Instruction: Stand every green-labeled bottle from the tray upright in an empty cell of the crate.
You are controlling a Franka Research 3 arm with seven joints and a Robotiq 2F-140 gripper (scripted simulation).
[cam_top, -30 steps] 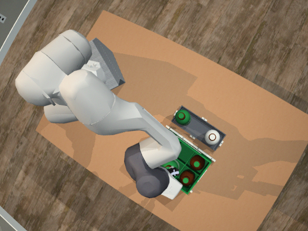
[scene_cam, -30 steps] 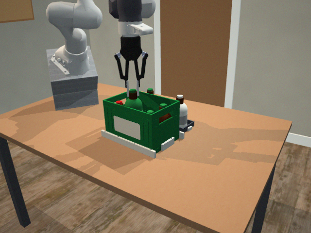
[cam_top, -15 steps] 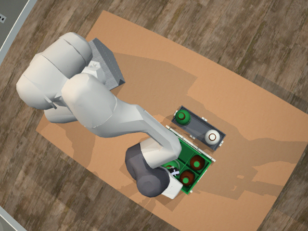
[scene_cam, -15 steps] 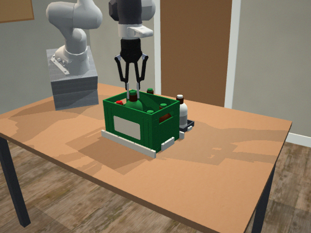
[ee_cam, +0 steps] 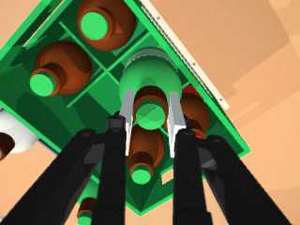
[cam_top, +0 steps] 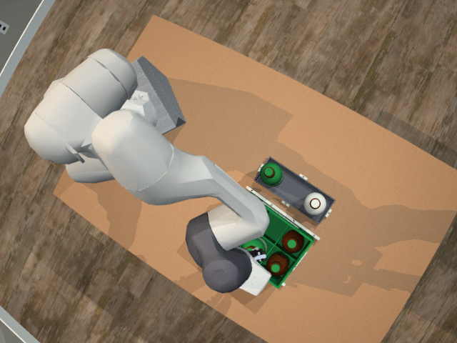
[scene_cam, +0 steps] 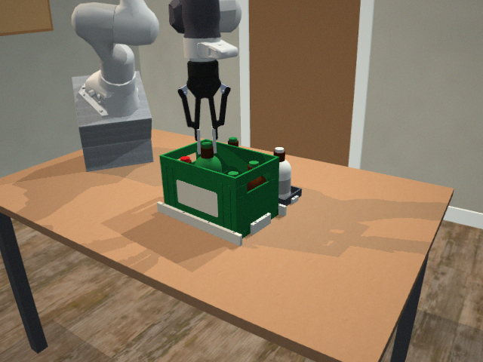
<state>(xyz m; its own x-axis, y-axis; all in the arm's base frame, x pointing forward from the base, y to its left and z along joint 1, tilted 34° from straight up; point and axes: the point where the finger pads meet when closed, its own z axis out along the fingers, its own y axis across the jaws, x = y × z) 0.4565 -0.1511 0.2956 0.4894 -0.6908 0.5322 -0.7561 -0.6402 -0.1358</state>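
The green crate is 150 mm below my hand, 50 mm to the left of it and 10 mm ahead of it. Round my hand: white-labeled bottle 210 mm to the left, 150 mm below, 120 mm ahead; grey tray 230 mm to the left, 220 mm below, 40 mm ahead.
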